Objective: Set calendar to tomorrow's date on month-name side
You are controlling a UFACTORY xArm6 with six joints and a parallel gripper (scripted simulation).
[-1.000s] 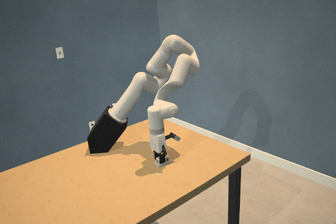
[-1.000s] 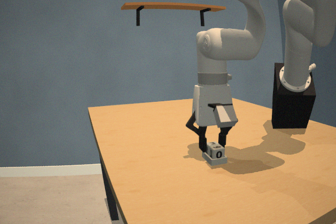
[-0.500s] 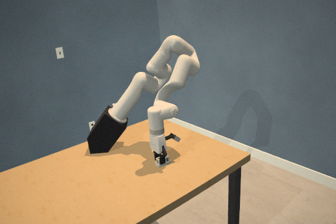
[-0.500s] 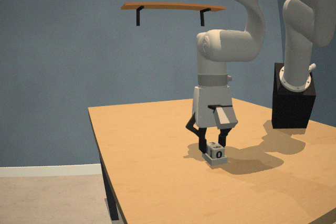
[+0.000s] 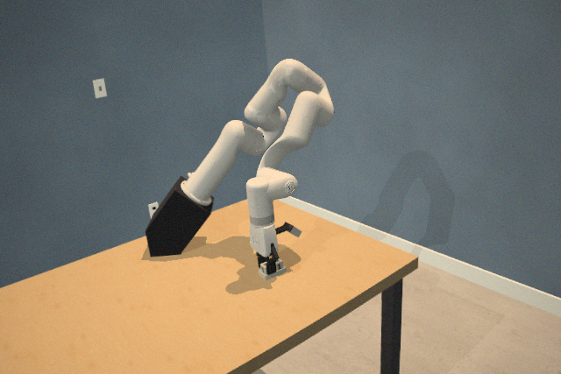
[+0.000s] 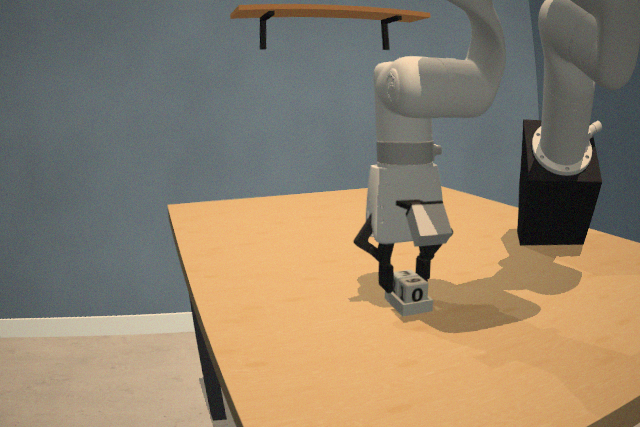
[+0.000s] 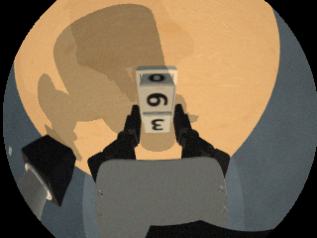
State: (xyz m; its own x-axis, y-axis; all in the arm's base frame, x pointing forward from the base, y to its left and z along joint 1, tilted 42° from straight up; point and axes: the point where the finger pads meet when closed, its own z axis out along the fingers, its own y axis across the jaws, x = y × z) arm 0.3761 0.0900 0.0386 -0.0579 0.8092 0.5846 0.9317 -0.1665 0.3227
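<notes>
The grey tray is 20 mm to the left of my hand and 30 mm below it. From my hand the other things lie so: digit cube: 30 mm to the left, 10 mm below.
</notes>
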